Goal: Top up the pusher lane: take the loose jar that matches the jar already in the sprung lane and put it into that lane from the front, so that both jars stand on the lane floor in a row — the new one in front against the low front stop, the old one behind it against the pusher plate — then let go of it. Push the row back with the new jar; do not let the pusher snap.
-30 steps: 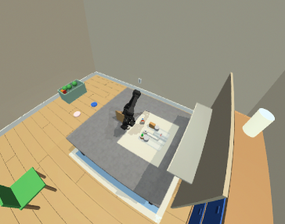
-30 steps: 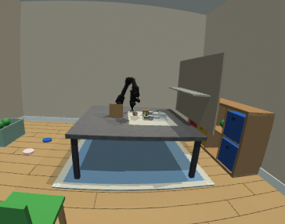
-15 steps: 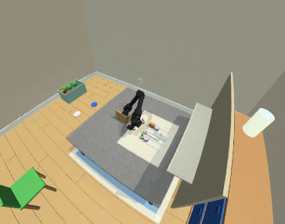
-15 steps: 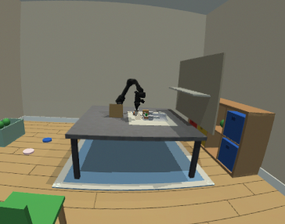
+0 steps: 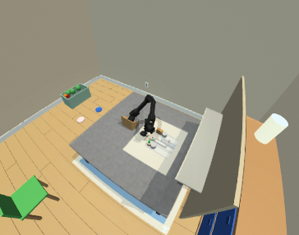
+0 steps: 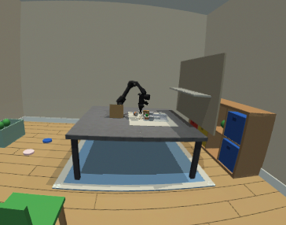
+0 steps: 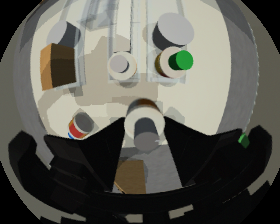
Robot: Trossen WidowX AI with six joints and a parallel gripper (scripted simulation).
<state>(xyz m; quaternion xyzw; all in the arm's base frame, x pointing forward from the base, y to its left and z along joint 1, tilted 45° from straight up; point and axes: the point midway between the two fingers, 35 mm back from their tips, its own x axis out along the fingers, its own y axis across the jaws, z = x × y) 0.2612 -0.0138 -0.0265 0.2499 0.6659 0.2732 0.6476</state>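
The brown box is 8 cm ahead of my gripper tip, 16 cm to the left of it and 5 cm below it. Round my gripper tip: lane 22 cm ahead, 6 cm to the left, 7 cm below.
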